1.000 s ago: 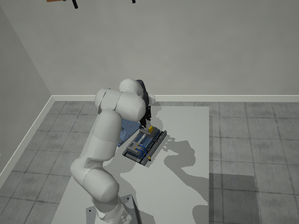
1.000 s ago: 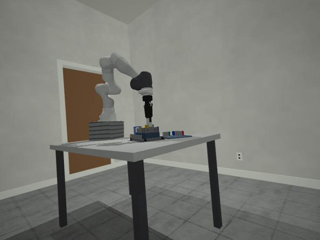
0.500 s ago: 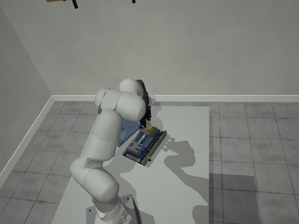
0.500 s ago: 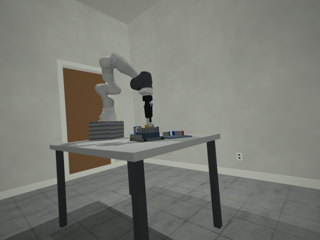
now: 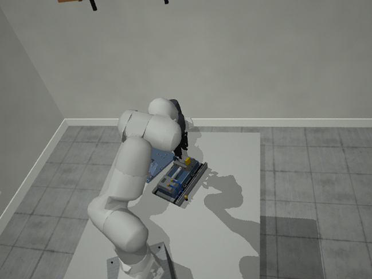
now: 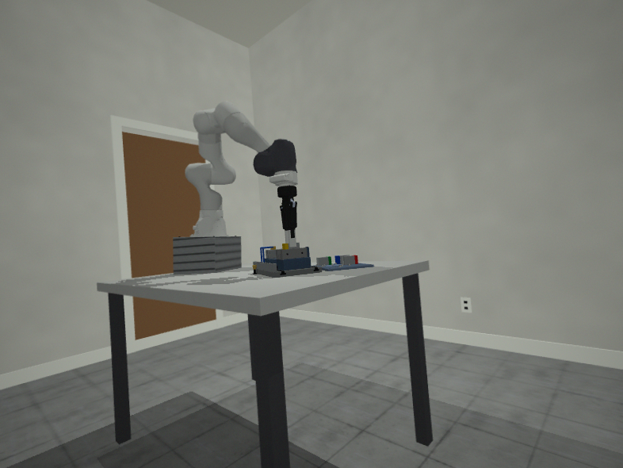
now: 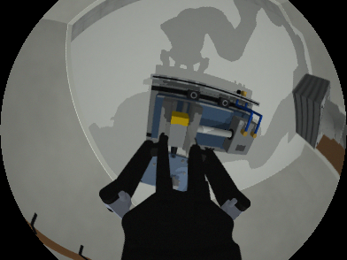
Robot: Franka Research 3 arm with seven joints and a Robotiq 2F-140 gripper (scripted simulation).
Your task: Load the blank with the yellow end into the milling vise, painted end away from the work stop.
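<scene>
The yellow-ended blank lies 40 mm below my hand. Also, from my hand: milling vise (70 mm behind, 20 mm to the left, 100 mm below); then green-ended blank (80 mm behind, 230 mm to the left, 110 mm below); then work stop rod (10 mm ahead, 50 mm to the left, 50 mm below).
</scene>
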